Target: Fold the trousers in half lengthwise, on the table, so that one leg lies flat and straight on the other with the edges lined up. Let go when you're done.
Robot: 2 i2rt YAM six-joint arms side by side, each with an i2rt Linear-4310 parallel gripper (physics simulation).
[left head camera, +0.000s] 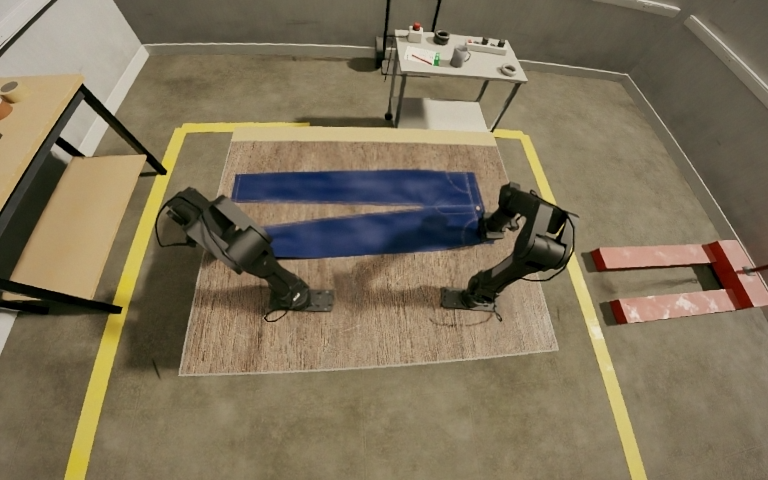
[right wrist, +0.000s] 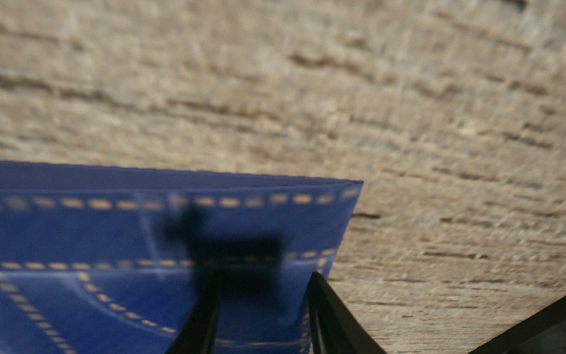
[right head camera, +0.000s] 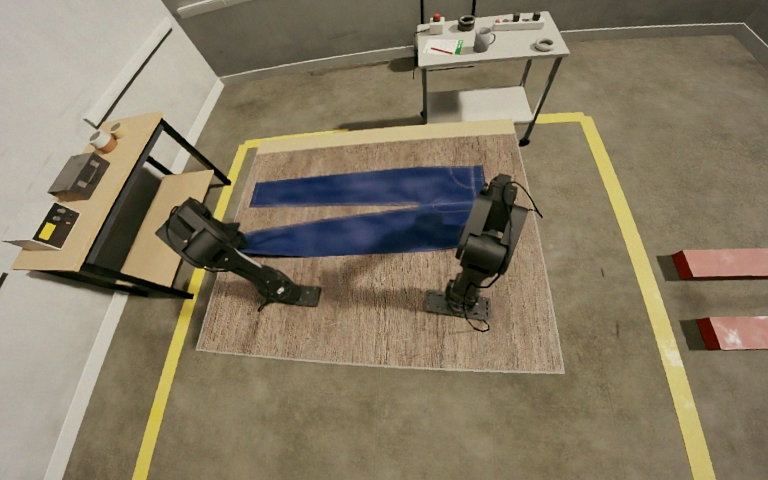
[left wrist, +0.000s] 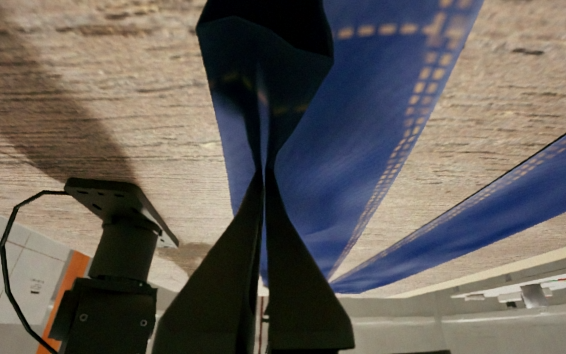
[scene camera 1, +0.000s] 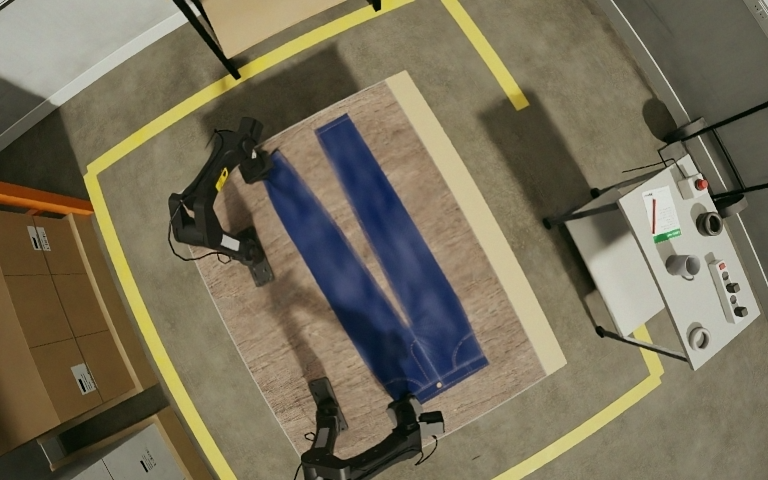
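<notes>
Blue trousers (left head camera: 339,186) (right head camera: 339,191) (scene camera 1: 396,237) (right wrist: 50,235) lie on the wood-textured mat (left head camera: 368,322) (right head camera: 368,328) with the legs spread apart in a narrow V, waistband at the right in both head views. My left gripper (scene camera 1: 270,160) (left wrist: 264,176) is shut on the hem corner of the nearer leg, which bunches slightly raised at the fingertips; the arm hides it in the left head view. My right gripper (scene camera 1: 403,399) (right wrist: 267,279) is partly open over the nearer waistband corner, beside the outer side seam. No cloth is visibly gripped between its fingers.
A white cart (left head camera: 484,63) (right head camera: 509,46) (scene camera 1: 679,311) with a mug stands beyond the mat. A wooden bench (left head camera: 33,124) (right head camera: 116,181) stands at the left in the head views. Red forks (left head camera: 668,305) lie at the right. Cardboard boxes (scene camera 1: 33,305) stand at the left in the scene view.
</notes>
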